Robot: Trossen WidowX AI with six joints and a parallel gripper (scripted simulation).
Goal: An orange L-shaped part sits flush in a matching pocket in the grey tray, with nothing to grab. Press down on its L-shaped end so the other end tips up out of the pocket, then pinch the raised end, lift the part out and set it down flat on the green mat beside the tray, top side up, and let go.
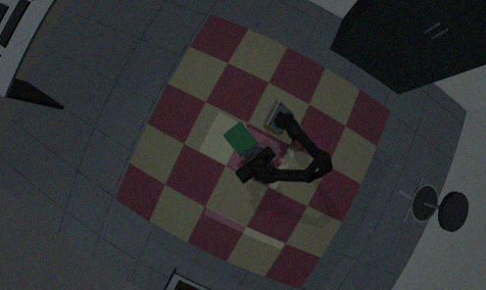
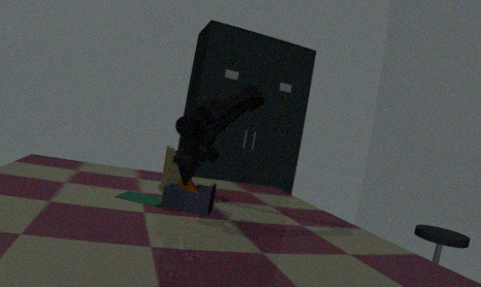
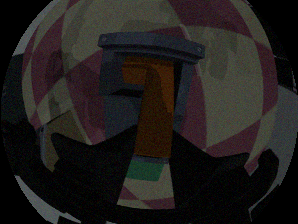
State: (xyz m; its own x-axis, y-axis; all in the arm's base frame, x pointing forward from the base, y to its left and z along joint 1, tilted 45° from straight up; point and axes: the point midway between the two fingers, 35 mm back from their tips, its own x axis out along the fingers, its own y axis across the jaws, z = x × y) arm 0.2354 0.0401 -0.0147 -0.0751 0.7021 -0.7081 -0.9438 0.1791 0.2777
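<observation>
My gripper tip is 13 cm to the left of the green mat, 9 cm above it and 6 cm past it. From my gripper tip the other things lie so: orange L-shaped part: 4 cm to the left, 3 cm below.
</observation>
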